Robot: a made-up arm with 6 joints. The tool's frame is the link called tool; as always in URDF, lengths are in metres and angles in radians. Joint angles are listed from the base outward.
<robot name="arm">
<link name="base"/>
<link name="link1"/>
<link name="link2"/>
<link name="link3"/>
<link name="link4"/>
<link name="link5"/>
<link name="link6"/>
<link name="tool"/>
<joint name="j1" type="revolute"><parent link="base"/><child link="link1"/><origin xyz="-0.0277 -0.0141 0.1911" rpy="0 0 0"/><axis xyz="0 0 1"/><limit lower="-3.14" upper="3.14"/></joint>
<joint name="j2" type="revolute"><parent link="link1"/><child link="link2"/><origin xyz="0.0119 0.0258 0.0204" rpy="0 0 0"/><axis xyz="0 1 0"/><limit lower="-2.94" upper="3.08"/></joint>
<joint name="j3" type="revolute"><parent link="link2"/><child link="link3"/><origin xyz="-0.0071 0.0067 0.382" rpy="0 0 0"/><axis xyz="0 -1 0"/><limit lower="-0.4" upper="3.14"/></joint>
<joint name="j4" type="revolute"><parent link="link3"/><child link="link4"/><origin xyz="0.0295 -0.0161 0.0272" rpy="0 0 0"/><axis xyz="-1 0 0"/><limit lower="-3.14" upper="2.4"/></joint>
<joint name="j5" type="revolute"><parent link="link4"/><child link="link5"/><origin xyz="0.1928 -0.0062 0.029" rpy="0 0 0"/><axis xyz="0 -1 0"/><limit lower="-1.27" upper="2.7"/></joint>
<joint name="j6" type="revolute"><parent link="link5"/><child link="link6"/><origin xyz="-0.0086 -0.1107 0.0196" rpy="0 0 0"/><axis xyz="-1 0 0"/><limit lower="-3.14" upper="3.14"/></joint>
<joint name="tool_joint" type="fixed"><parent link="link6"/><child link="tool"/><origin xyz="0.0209 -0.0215 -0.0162" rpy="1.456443 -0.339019 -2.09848"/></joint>
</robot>
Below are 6 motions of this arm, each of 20 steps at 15 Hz.
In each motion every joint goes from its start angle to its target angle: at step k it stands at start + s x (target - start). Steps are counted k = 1, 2, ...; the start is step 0. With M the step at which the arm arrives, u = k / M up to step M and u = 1 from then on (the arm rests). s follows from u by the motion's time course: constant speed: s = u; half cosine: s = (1 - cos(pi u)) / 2; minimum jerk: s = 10 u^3 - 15 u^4 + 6 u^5.
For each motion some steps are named. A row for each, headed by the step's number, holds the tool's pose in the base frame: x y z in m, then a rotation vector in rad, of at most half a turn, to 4 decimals.
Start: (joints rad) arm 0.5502 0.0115 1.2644 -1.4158 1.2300 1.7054
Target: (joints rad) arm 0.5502 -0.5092 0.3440 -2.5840 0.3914 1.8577
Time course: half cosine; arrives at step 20
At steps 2, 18, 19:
2: 0.1325 0.0193 0.7394 -1.0312 1.5357 2.1552
18: -0.0323 0.0772 0.6395 1.6411 -0.8134 -1.6421
19: -0.0363 0.0780 0.6374 1.6505 -0.7900 -1.6317

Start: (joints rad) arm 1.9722 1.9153 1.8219 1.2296 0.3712 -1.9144
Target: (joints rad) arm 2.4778 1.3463 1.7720 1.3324 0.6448 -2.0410
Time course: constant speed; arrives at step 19
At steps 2, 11, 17, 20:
2: -0.3186 0.5304 0.2308 1.1344 0.4609 0.1196
11: -0.4294 0.4222 0.3856 1.2691 0.7921 0.4263
17: -0.4677 0.3239 0.4827 1.3313 1.0218 0.6270
20: -0.4730 0.2887 0.5134 1.3478 1.0995 0.6925

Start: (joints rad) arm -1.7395 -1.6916 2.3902 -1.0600 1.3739 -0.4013
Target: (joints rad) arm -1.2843 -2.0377 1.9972 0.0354 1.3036 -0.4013
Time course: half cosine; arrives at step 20
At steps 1, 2, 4, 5, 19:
1: -0.0181 0.5465 0.0122 1.3476 0.2134 1.6181
2: -0.0249 0.5450 0.0088 1.3385 0.2230 1.6460
4: -0.0507 0.5382 -0.0047 1.3017 0.2595 1.7541
5: -0.0685 0.5322 -0.0146 1.2738 0.2849 1.8316
19: -0.2521 0.3525 -0.1890 -0.5595 -0.5615 -2.9777

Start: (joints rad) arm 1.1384 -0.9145 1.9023 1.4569 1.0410 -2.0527
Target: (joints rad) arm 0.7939 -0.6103 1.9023 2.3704 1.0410 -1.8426
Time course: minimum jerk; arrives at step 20
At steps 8, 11, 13, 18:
8: -0.3605 -0.4217 0.4568 -2.0992 1.2244 -0.6390
11: -0.3954 -0.3535 0.5153 -1.9959 1.6089 -0.4353
13: -0.4079 -0.3077 0.5520 -1.8842 1.8463 -0.3119
18: -0.4125 -0.2456 0.5996 -1.6806 2.1478 -0.1554

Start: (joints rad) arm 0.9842 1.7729 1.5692 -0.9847 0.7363 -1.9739
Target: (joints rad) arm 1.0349 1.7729 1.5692 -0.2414 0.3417 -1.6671
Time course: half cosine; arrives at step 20
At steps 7, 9, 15, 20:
7: 0.3693 0.4560 0.0841 1.2981 1.6742 -1.9358
9: 0.3702 0.4597 0.0930 1.2539 1.5047 -1.8927
15: 0.3682 0.4727 0.1199 1.1389 1.0166 -1.7371
20: 0.3659 0.4777 0.1293 1.1029 0.8529 -1.6753

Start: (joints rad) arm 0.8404 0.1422 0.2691 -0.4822 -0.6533 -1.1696
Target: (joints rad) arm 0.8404 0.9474 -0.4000 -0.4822 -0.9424 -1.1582
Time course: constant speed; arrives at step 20
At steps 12, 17, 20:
12: 0.2964 0.2147 0.3627 -0.6867 0.3214 -1.7365
17: 0.2887 0.2062 0.2680 -1.1797 0.2616 -1.6732
20: 0.2767 0.1928 0.2193 -1.4734 0.2257 -1.6062

